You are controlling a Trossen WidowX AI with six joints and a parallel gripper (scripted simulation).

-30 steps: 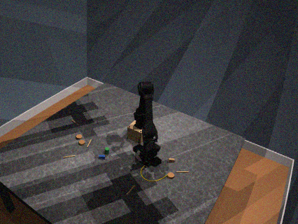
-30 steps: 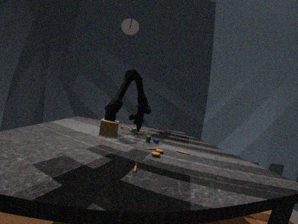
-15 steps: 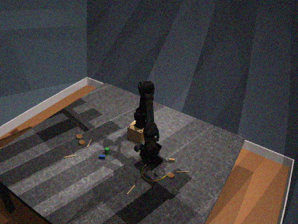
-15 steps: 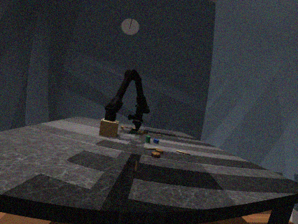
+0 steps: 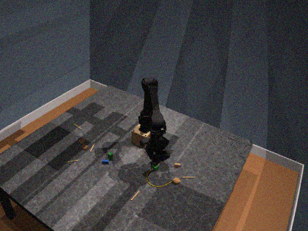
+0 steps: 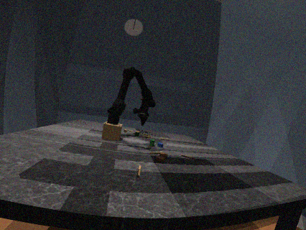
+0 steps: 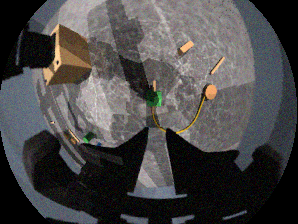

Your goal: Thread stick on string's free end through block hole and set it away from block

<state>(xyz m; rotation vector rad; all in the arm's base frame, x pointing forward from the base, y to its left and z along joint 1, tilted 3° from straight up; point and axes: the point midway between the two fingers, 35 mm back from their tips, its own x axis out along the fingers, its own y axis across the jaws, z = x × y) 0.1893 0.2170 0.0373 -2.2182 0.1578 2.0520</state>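
Now: gripper tip 30 mm past the green block and 80 mm above it. The rest, counted from my gripper tip: round wooden button 40 mm behind, 150 mm to the left, 90 mm below; then small wooden piece 140 mm behind, 80 mm to the left, 80 mm below; then thin wooden stick 20 mm behind, 80 mm below.
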